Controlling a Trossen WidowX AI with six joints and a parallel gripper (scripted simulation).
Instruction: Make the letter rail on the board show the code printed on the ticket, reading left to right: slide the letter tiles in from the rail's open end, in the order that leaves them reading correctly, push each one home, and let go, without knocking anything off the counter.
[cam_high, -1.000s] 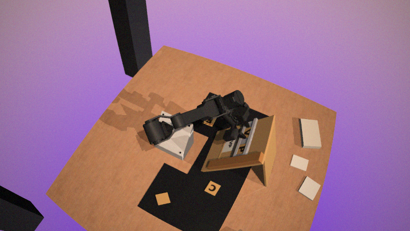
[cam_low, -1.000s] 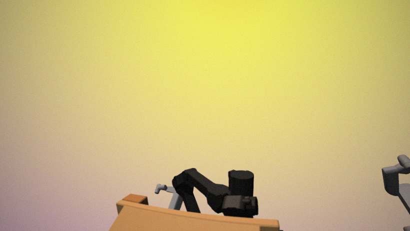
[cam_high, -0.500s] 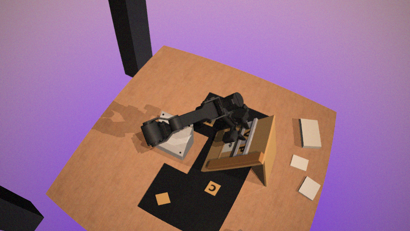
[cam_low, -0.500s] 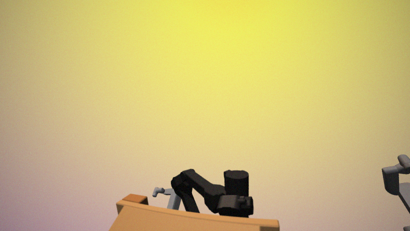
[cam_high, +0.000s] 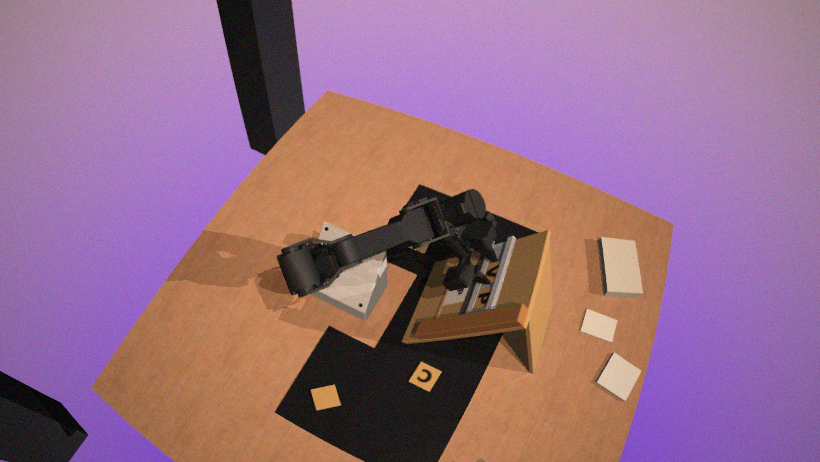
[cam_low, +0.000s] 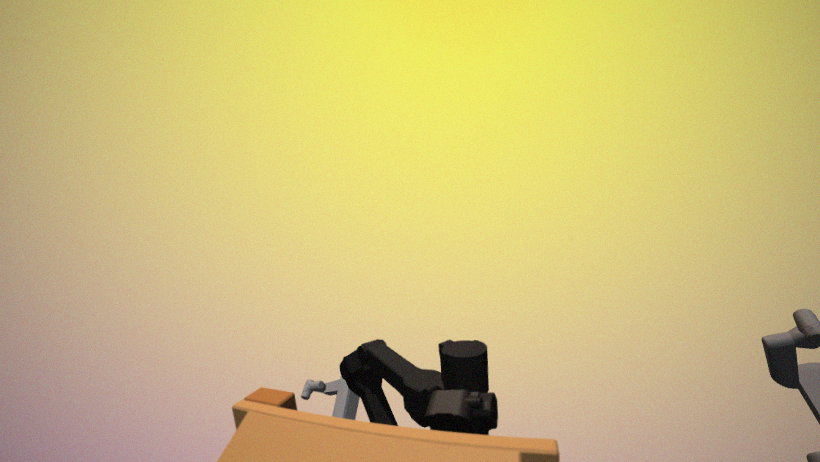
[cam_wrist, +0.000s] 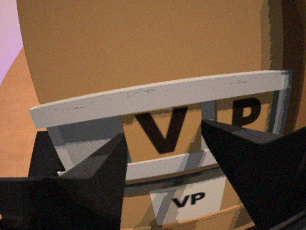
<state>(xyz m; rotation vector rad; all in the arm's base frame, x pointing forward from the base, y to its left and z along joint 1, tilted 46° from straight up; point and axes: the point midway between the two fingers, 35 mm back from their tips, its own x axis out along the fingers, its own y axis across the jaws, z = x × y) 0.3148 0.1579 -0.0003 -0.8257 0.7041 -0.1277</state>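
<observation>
The v tile lies right at my gripper tip. Also, from my gripper tip: black mat: 14 cm behind, 10 cm to the right, 17 cm below; white ticket: 5 cm behind, 3 cm to the right, 7 cm below; p tile: 1 cm ahead, 7 cm to the right.
</observation>
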